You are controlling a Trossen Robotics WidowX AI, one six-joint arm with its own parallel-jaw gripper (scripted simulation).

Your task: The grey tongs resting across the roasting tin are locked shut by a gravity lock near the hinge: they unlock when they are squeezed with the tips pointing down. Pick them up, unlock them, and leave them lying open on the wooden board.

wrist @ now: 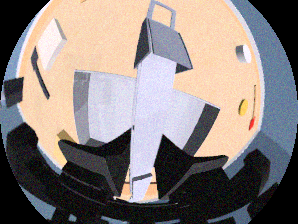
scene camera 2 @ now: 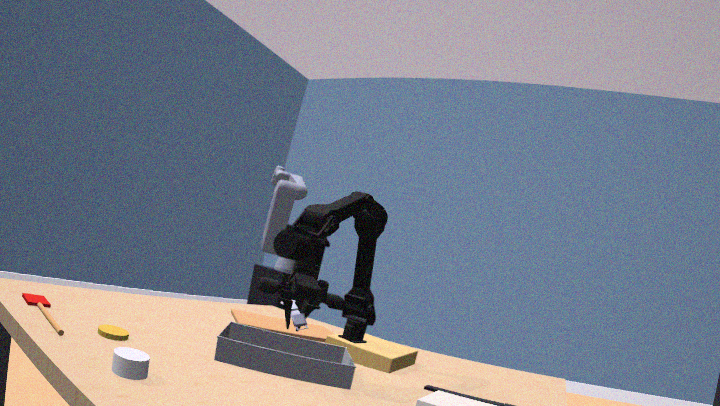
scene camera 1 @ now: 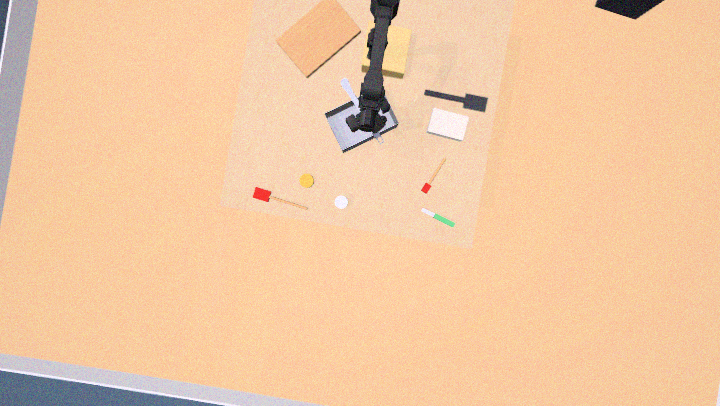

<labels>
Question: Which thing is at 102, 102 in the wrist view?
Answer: A roasting tin.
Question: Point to a wooden board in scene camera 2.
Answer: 277, 325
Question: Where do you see a white block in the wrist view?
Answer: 53, 40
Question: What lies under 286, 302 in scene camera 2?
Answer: My gripper.
</labels>
